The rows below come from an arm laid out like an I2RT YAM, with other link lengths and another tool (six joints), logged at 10 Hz.
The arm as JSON. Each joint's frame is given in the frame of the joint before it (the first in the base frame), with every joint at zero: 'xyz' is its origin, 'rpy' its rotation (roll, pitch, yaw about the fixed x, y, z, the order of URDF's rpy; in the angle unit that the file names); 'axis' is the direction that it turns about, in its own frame. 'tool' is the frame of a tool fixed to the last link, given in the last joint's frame.
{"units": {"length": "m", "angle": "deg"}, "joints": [
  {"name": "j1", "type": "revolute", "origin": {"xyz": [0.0, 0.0, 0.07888], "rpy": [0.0, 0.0, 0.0]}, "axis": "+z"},
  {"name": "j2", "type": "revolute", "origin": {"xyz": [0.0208, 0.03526, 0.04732], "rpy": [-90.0, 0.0, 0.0]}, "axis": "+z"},
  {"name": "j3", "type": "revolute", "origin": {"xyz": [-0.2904, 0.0, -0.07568], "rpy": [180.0, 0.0, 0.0]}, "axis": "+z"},
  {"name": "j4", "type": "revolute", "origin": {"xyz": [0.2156, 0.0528, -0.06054], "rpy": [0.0, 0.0, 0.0]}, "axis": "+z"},
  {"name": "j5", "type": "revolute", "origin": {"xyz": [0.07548, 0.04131, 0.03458], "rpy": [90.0, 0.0, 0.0]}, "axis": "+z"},
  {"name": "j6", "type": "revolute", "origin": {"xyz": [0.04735, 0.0, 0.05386], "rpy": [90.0, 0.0, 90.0]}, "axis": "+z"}
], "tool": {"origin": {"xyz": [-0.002, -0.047, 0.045], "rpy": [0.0, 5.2, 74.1]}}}
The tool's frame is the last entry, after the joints.
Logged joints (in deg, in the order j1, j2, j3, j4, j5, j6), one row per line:
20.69, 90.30, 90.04, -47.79, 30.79, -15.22
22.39, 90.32, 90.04, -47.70, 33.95, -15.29
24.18, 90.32, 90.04, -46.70, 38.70, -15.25
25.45, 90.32, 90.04, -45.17, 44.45, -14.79
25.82, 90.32, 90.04, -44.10, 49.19, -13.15
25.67, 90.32, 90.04, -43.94, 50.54, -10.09
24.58, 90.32, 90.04, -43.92, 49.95, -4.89
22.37, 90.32, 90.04, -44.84, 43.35, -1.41
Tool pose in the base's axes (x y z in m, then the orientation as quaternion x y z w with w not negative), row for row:
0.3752, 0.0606, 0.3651, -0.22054, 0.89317, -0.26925, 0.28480
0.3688, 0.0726, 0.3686, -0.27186, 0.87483, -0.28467, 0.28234
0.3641, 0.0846, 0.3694, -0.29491, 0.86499, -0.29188, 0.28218
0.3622, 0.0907, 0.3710, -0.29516, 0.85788, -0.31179, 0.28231
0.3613, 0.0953, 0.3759, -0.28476, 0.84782, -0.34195, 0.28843
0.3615, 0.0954, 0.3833, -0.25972, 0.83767, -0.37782, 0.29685
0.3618, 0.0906, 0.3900, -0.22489, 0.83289, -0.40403, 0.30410
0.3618, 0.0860, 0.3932, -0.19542, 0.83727, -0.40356, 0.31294
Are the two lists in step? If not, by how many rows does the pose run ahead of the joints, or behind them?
The pose runs 2 rows behind the joints: the pose in row i belongs to the joints in row i - 2.
